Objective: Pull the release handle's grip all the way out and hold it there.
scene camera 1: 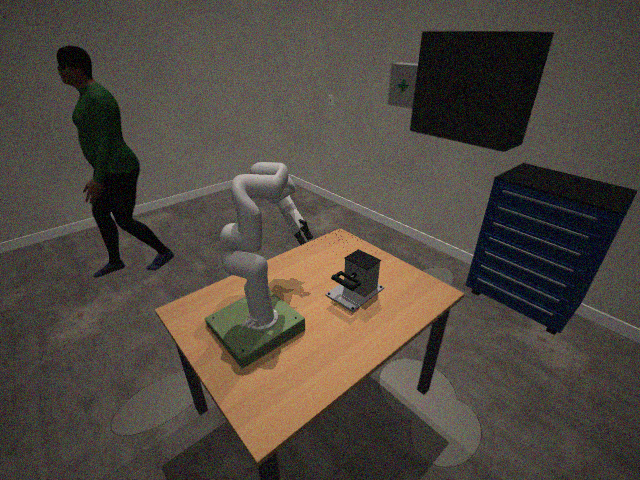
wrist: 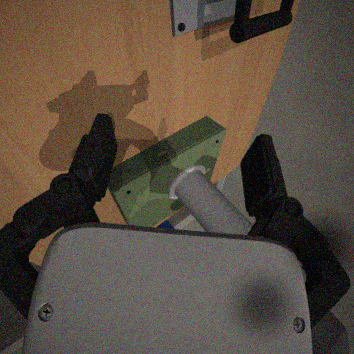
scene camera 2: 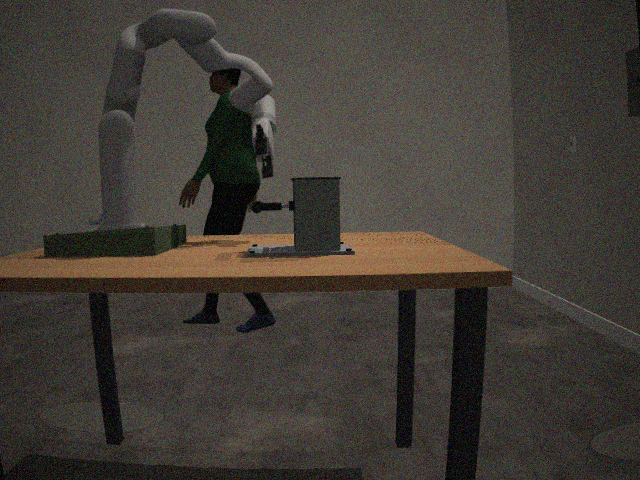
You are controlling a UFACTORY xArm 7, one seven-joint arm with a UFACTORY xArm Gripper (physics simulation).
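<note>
The release handle's black looped grip (scene camera 1: pixel 343 282) (scene camera 2: pixel 268 206) (wrist: pixel 262 30) sticks out level from the side of a grey box (scene camera 1: pixel 362 274) (scene camera 2: pixel 316 214), toward the robot's base. A short bright stretch of rod shows between grip and box in scene camera 2. The box stands upright on a light metal plate (scene camera 1: pixel 352 305) (scene camera 2: pixel 273 250) (wrist: pixel 184 14). My gripper (scene camera 1: pixel 305 239) (scene camera 2: pixel 265 166) (wrist: pixel 182 138) is wide open and empty. It points down, higher than the grip and apart from it, toward the far table edge in scene camera 1. In the wrist view the grip is at the top right, beyond the fingers.
The arm stands on a green base block (scene camera 1: pixel 281 330) (scene camera 2: pixel 103 243) (wrist: pixel 150 197) on the wooden table (scene camera 1: pixel 330 372) (scene camera 2: pixel 403 263) (wrist: pixel 30 100). A person (scene camera 1: pixel 103 134) (scene camera 2: pixel 232 149) in green is on the floor beyond the table. A blue drawer cabinet (scene camera 1: pixel 542 248) stands by the wall.
</note>
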